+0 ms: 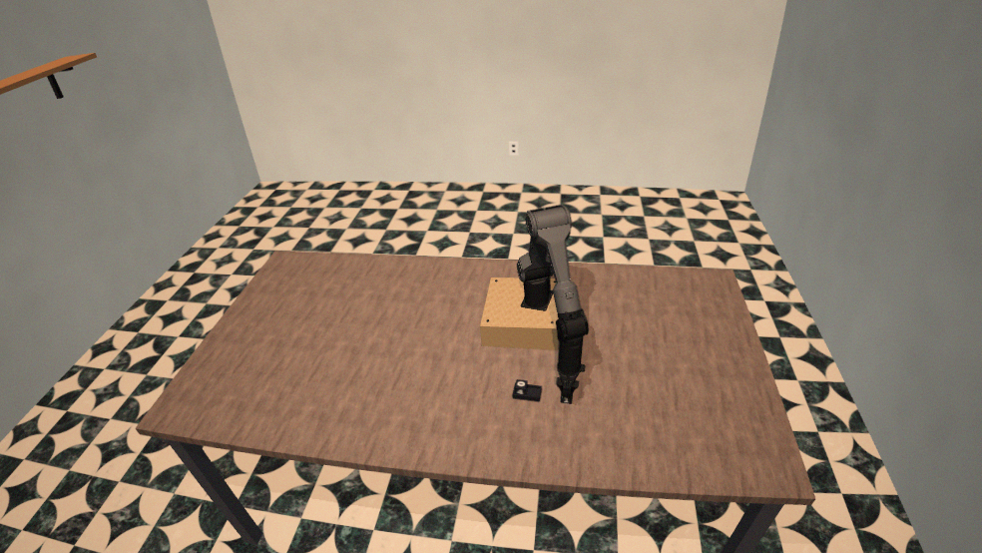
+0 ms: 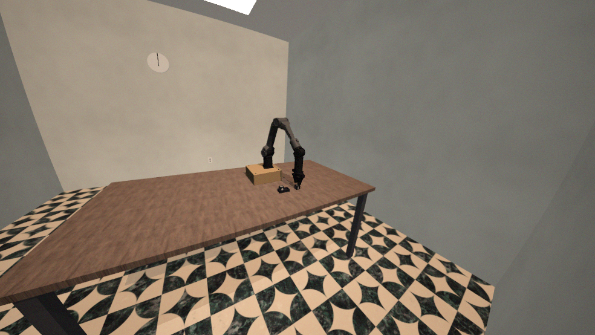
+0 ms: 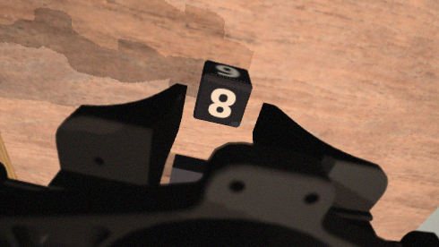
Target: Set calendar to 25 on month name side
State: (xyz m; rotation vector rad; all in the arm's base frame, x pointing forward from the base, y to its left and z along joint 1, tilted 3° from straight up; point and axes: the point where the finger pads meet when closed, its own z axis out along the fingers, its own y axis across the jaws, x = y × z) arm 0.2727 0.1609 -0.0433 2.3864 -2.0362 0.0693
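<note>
Right now the dark cube is 20 mm ahead of my hand, 120 mm to the right of it and 20 mm below it. Round my hand: tray 10 mm ahead, 110 mm to the right, 40 mm below.
</note>
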